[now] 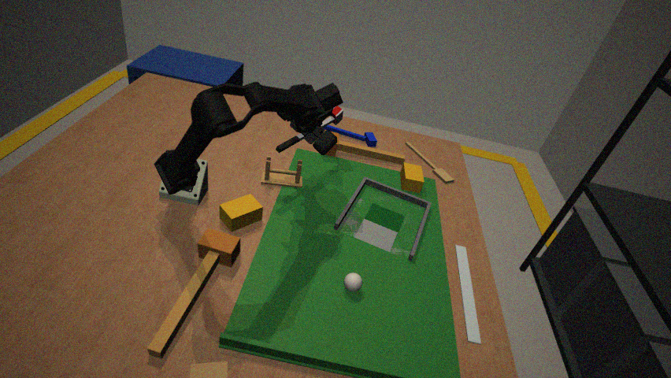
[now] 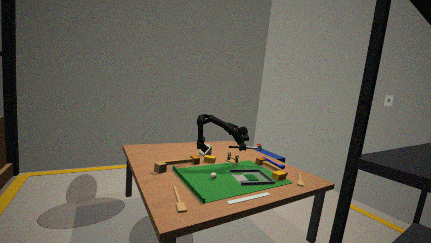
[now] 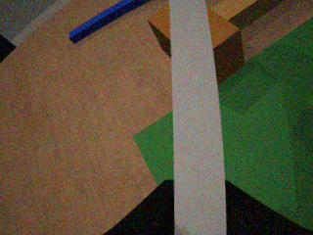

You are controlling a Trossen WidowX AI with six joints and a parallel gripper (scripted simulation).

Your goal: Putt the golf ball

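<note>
My gripper tip is 3 cm below the red putter and 1 cm short of it. Also, from my gripper tip: blue putter: 27 cm to the left, 11 cm below, 8 cm ahead; then green mat: 26 cm to the right, 20 cm ahead, 12 cm below; then white golf ball: 42 cm to the right, 20 cm ahead, 10 cm below.
</note>
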